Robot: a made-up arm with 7 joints.
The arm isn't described. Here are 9 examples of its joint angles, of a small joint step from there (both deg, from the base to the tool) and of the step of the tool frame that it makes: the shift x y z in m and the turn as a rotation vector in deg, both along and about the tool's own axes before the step.
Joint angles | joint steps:
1: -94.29 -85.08 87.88 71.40 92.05 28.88 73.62 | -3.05 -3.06 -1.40 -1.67 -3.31 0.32 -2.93
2: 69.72 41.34 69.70 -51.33 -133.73 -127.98 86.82 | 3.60 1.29 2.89 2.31 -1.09 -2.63 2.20
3: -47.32 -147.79 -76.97 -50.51 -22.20 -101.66 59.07 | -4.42 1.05 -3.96 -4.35 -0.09 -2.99 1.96
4: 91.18 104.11 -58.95 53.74 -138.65 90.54 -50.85 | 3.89 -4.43 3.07 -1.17 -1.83 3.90 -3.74
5: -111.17 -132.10 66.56 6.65 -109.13 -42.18 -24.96 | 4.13 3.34 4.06 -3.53 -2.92 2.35 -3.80
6: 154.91 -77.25 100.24 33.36 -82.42 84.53 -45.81 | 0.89 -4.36 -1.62 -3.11 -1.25 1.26 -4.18
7: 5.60 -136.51 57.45 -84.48 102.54 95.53 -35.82 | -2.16 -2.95 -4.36 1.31 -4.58 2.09 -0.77
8: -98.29 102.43 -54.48 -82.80 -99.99 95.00 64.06 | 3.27 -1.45 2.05 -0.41 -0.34 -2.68 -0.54
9: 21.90 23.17 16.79 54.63 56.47 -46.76 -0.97 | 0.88 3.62 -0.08 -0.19 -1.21 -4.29 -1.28
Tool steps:
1: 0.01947 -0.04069 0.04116 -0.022 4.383 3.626
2: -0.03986 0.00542 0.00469 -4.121 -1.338 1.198
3: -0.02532 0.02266 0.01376 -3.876 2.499 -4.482
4: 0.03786 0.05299 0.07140 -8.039 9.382 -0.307
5: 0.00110 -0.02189 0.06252 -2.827 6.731 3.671
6: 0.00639 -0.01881 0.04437 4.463 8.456 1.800
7: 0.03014 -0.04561 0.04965 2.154 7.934 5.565
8: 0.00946 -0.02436 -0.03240 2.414 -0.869 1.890
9: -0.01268 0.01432 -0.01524 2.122 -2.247 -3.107
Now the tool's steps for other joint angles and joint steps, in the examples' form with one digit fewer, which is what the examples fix.
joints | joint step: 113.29 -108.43 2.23 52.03 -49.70 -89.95 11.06 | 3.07 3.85 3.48 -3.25 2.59 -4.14 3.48
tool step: 0.0046 0.0545 0.0089 -2.18 3.04 -5.78
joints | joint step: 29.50 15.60 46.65 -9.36 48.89 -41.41 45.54 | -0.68 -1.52 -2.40 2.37 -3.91 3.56 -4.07
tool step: 0.0096 -0.0407 0.0112 -3.19 -0.31 8.68
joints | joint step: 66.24 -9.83 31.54 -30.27 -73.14 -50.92 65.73 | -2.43 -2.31 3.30 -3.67 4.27 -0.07 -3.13
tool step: -0.0070 -0.0375 0.0322 7.54 7.45 4.02
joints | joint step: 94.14 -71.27 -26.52 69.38 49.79 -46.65 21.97 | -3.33 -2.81 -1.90 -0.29 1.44 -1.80 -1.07
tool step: -0.0047 0.0140 0.0352 1.68 2.72 -0.58
